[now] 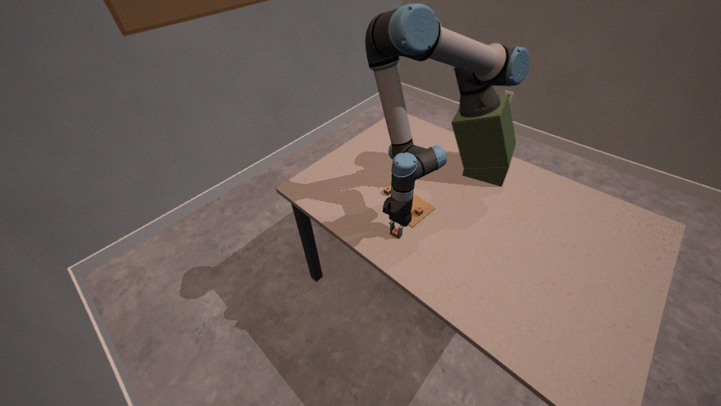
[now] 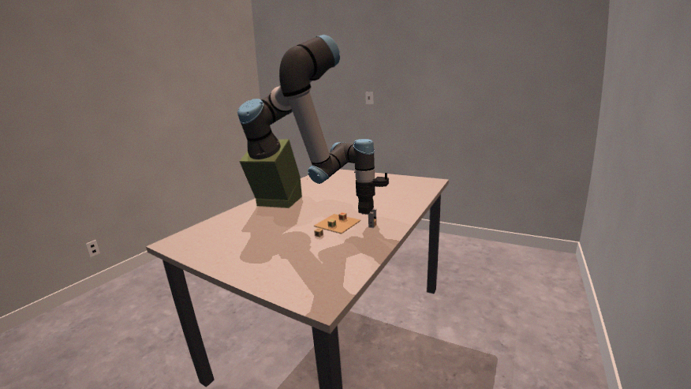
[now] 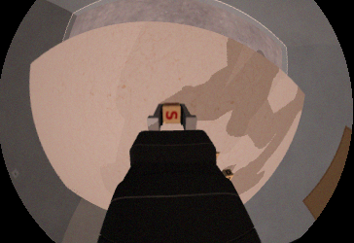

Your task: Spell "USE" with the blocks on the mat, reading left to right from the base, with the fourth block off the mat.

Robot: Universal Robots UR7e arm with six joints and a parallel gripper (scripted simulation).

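Now: hand 130 mm past the mat, 60 mm to the left of it and 20 mm above it.
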